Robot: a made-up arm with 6 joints.
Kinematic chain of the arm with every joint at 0, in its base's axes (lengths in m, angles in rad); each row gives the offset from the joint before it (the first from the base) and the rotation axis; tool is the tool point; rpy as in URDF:
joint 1: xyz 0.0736 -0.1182 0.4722 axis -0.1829 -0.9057 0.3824
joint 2: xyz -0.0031 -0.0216 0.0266 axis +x
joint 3: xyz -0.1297 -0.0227 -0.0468 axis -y
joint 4: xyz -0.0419 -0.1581 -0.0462 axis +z
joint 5: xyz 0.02 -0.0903 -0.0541 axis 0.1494 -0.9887 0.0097
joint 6: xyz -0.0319 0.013 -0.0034 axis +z
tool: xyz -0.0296 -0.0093 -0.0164 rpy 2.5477 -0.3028 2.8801
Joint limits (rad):
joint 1: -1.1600..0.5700
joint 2: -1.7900..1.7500
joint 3: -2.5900..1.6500
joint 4: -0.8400..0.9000
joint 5: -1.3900..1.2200
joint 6: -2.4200..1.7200
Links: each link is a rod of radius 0.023 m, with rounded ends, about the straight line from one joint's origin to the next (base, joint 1, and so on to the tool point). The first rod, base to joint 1, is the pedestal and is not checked.
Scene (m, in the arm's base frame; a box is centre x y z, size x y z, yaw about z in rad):
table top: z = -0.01
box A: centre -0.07 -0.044 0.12 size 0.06 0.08 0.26 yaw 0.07
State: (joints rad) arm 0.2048 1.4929 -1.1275 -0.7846 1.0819 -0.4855
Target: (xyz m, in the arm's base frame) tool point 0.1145 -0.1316 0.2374
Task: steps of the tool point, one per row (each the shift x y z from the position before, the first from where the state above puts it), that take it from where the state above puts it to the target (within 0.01 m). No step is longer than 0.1 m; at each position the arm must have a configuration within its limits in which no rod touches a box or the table.
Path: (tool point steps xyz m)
1: 0.0311 0.0031 -0.0312
2: 0.0513 -0.0050 -0.0295
3: 0.0681 -0.0161 -0.0184
4: 0.0357 0.0305 0.0059
5: 0.0378 0.0189 0.0159
6: 0.0356 0.0065 0.0234
7: 0.0300 -0.0054 0.0285
8: 0.0215 -0.0150 0.0310

